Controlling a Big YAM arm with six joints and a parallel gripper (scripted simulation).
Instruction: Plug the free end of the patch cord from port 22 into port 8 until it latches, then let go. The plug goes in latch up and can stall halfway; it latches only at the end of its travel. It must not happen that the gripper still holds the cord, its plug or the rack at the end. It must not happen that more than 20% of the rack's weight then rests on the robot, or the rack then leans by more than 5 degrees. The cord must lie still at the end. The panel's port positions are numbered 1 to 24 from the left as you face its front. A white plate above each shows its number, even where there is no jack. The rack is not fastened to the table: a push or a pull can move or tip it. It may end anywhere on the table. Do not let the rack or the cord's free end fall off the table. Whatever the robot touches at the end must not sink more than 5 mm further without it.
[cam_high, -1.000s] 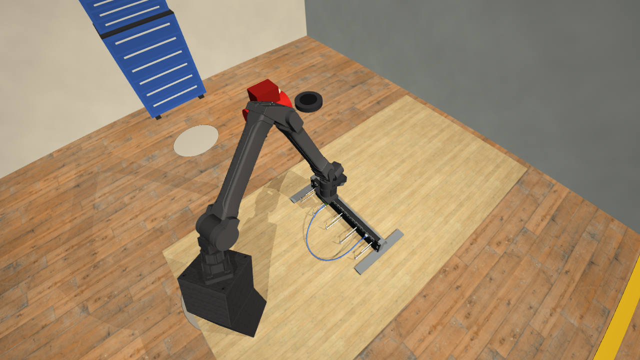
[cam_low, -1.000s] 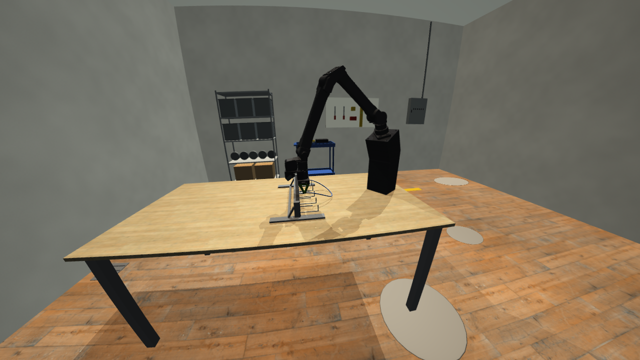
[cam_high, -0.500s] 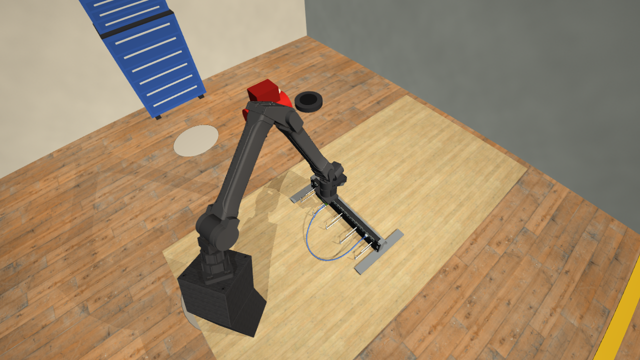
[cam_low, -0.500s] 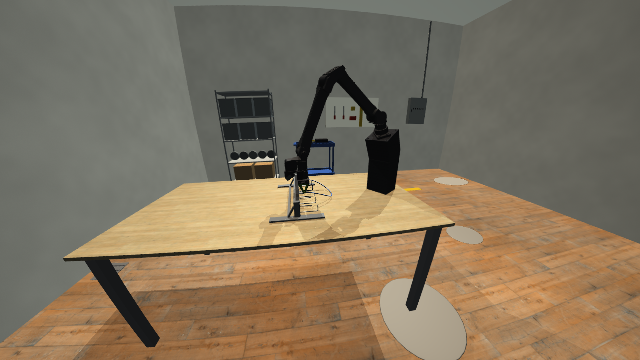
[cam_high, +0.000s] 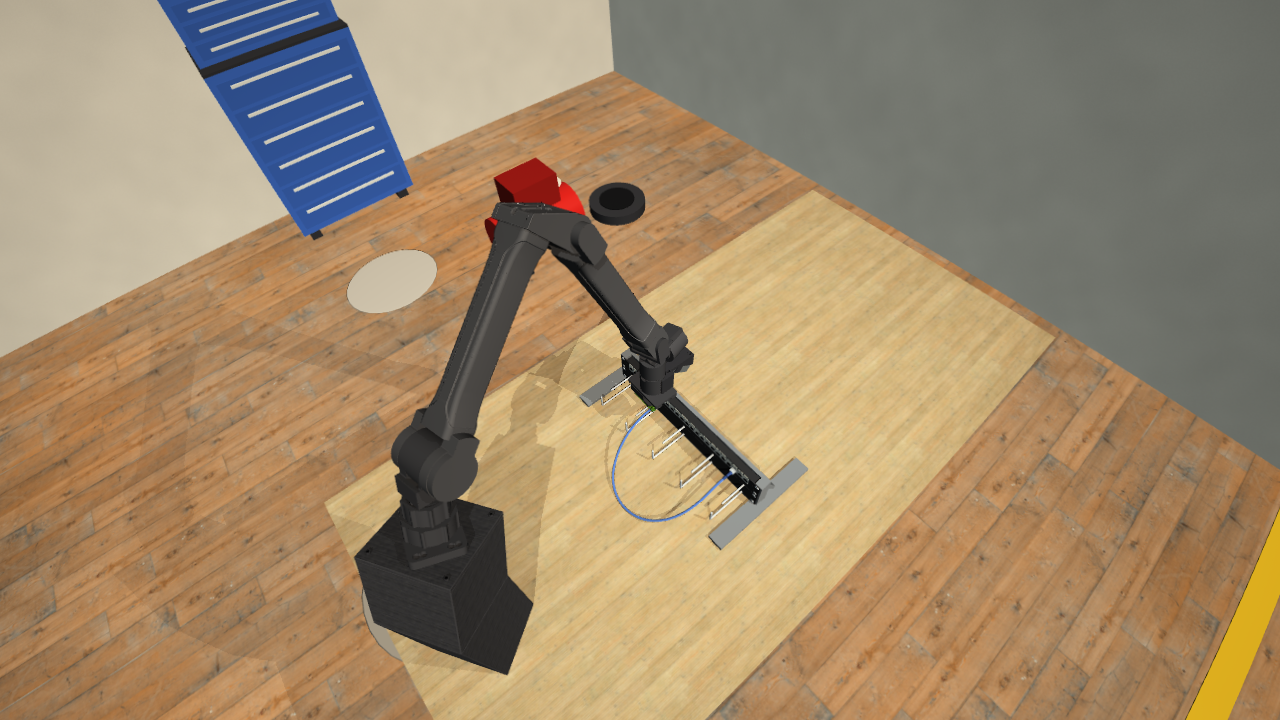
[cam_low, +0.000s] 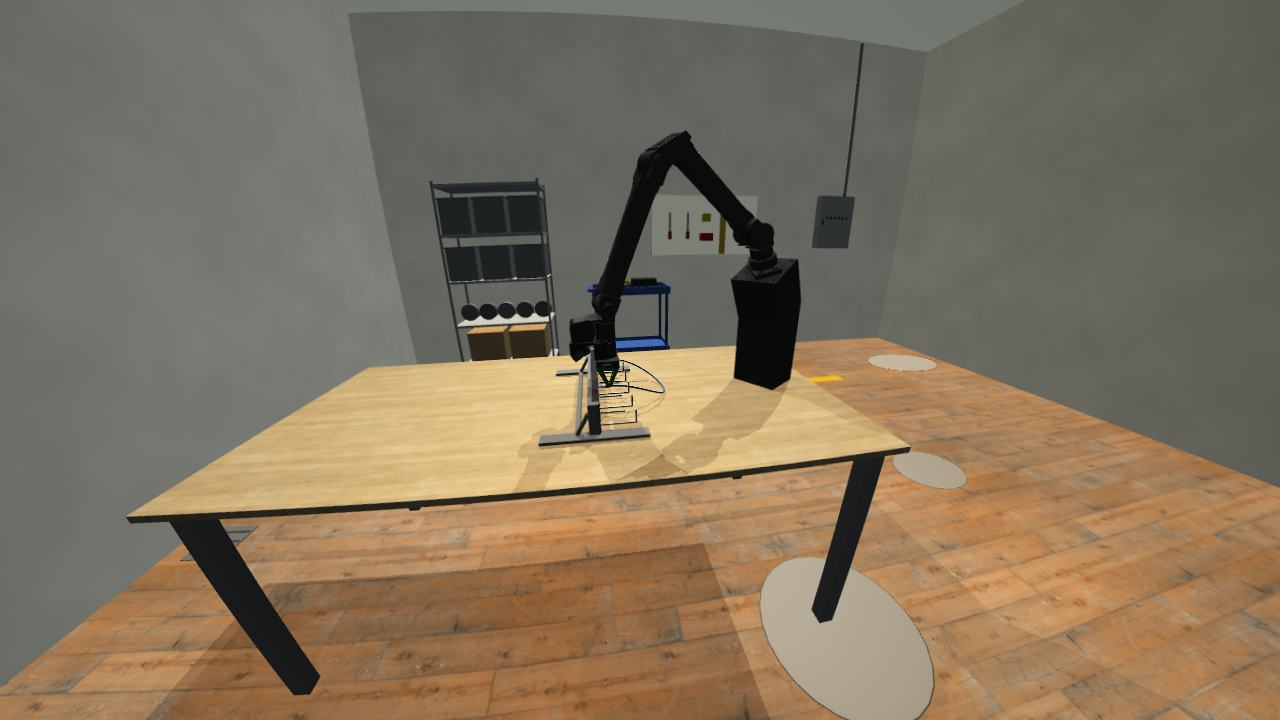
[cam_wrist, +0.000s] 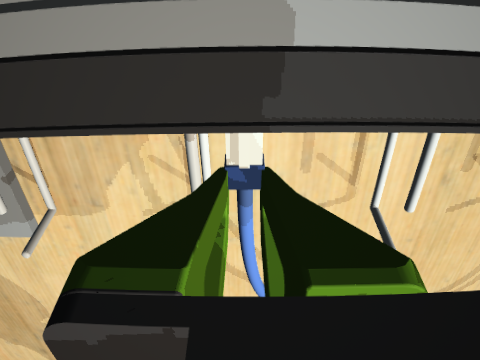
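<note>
Right now the cord plug is 2 cm ahead of my hand and 1 cm to the left of it.
</note>
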